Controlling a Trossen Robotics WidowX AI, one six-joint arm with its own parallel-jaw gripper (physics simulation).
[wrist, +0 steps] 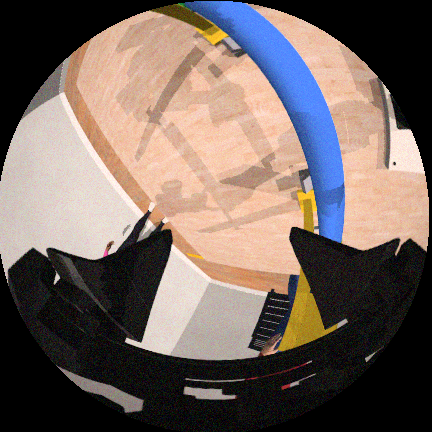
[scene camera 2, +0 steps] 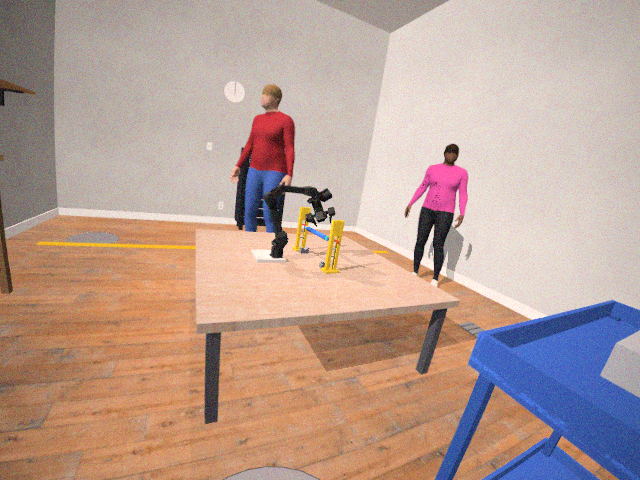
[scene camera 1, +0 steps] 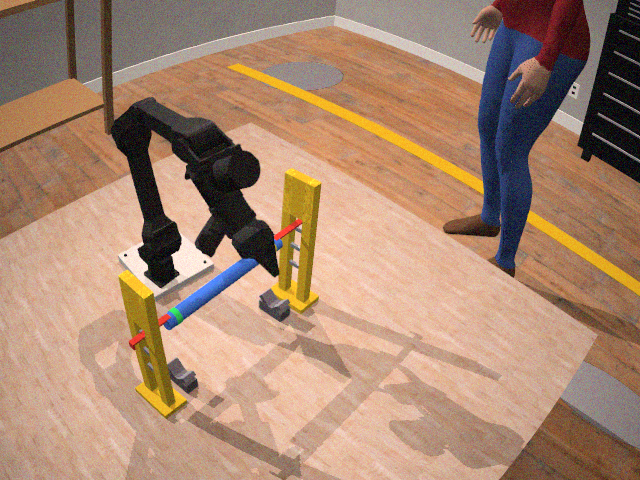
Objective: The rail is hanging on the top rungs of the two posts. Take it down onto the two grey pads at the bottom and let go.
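Places are measured from the arm's base along level axes (x ahead, y left, z up), in millimetres.
Where they show: gripper, fingertip midpoint: (wrist: 233, 234) (scene camera 2: 323, 224) (scene camera 1: 270, 267); arm's base, link origin: (scene camera 2: 276, 256) (scene camera 1: 161, 274).
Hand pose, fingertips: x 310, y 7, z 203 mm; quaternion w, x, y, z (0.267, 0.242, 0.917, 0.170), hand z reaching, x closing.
Note:
Each offset is from my fingertips to the top centre of the thing. "*": to the spot under its first point. Level surfaces: height alone.
The blue rail @[dx -70, dy -44, dz -31 mm] (scene camera 1: 217, 284) (scene camera 2: 316, 233) (wrist: 305, 100) has red ends and a green band near one end. Its red ends lie in the upper openings of the two yellow posts, the near one @[* dx -60, dy -253, dz +61 mm] (scene camera 1: 136, 299) (scene camera 2: 337, 227) and the far one @[* dx -54, dy +148, dz +79 mm] (scene camera 1: 302, 180) (scene camera 2: 303, 212). Two grey pads @[dx -61, dy +95, dz -177 mm] (scene camera 1: 273, 304) @[dx -69, dy -180, dz -177 mm] (scene camera 1: 181, 374) (wrist: 306, 181) sit on the table beside the post feet. My gripper (scene camera 1: 240, 261) (scene camera 2: 321, 219) (wrist: 233, 234) is open and empty, close to the rail's far half. In the wrist view the rail runs behind the right finger, outside the gap.
The arm's white base plate (scene camera 1: 193, 266) (scene camera 2: 261, 255) is behind the rail on the wooden table @[dz -221 mm] (scene camera 1: 465, 335) (scene camera 2: 248, 304). The far post stands close to the gripper. A person in red (scene camera 1: 516, 129) (scene camera 2: 271, 139) stands past the table. A blue cart (scene camera 2: 542, 392) is at the right in scene camera 2.

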